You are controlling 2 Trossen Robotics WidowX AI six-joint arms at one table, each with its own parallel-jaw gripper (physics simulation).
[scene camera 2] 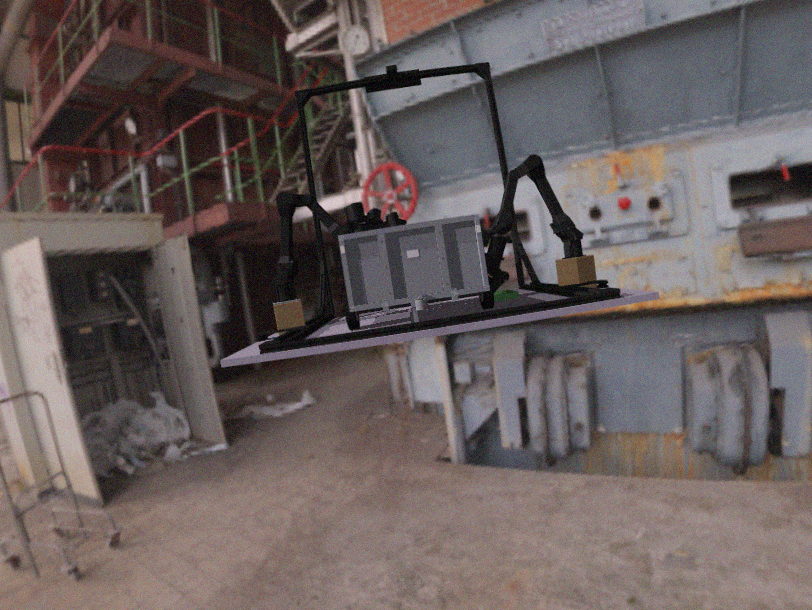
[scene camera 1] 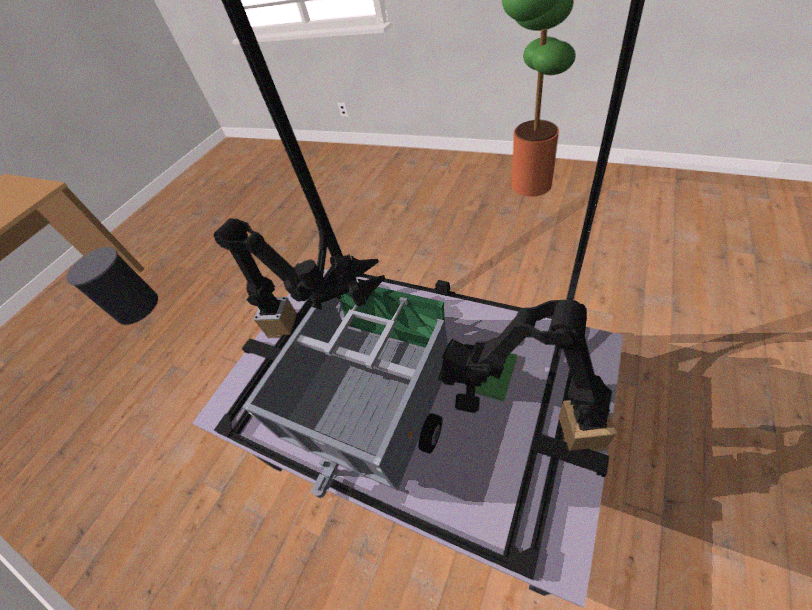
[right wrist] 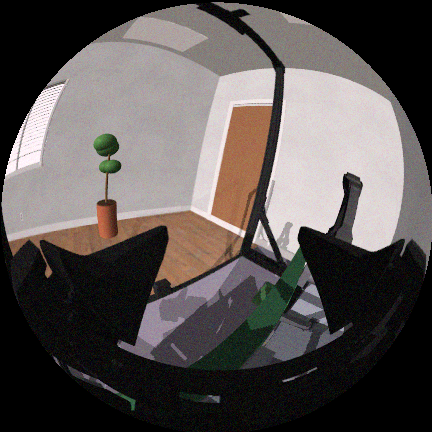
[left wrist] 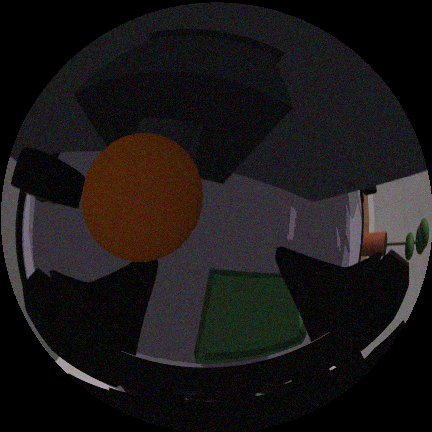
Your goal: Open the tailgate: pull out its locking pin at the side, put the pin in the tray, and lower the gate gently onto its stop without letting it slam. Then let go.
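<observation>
The green tailgate stands upright at the far end of the grey trailer. A large orange disc, apparently the locking pin's head, shows close to the camera in the left wrist view, beside the trailer's dark side; its shaft is hidden. The green tray lies beside the trailer. My left gripper is open and empty at the trailer's side, with the disc ahead, nearer the picture's left finger. My right gripper is open and empty above the tailgate's top edge.
A white rail frame spans the trailer's top near the gate. A black wheel stands at its side. A tow hitch sticks out at the near end. Black posts rise around the table.
</observation>
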